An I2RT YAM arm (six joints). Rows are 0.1 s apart.
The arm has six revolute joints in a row. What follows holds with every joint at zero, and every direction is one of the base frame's.
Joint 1 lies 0.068 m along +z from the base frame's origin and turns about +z.
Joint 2 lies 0.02 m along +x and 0.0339 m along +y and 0.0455 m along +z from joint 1 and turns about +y.
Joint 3 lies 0.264 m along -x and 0.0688 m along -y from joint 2 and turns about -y.
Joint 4 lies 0.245 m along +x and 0.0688 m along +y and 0.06 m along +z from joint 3 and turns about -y.
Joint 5 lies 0.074 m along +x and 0.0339 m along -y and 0.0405 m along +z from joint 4 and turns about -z.
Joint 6 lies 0.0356 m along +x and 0.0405 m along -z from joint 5 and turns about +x.
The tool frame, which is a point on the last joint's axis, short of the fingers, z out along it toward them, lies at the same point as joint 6; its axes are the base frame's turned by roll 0, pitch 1.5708 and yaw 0 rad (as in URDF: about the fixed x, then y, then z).
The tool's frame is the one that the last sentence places.
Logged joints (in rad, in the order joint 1, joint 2, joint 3, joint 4, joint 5, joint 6), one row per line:
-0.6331, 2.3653, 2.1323, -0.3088, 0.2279, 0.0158
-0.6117, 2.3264, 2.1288, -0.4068, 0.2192, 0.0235
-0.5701, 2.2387, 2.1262, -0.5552, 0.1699, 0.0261
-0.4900, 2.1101, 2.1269, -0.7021, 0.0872, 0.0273
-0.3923, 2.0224, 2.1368, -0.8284, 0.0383, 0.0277
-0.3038, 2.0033, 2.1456, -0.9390, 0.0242, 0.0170
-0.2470, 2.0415, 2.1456, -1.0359, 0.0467, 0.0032
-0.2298, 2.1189, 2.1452, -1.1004, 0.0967, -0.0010
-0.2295, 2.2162, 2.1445, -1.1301, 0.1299, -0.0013
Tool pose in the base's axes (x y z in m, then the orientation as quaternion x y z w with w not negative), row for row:
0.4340, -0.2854, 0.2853, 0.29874, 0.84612, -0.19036, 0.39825
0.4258, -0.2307, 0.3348, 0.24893, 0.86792, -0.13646, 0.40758
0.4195, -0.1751, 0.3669, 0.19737, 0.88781, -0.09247, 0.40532
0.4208, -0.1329, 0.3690, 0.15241, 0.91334, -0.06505, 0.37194
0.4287, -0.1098, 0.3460, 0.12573, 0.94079, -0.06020, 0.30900
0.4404, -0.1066, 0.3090, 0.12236, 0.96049, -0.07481, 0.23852
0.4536, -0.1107, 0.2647, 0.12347, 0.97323, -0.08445, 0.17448
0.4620, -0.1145, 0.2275, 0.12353, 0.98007, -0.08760, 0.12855
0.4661, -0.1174, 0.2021, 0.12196, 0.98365, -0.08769, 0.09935
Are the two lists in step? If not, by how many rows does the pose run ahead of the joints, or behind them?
The pose runs 2 rows ahead of the joints: the pose in row i belongs to the joints in row i + 2.
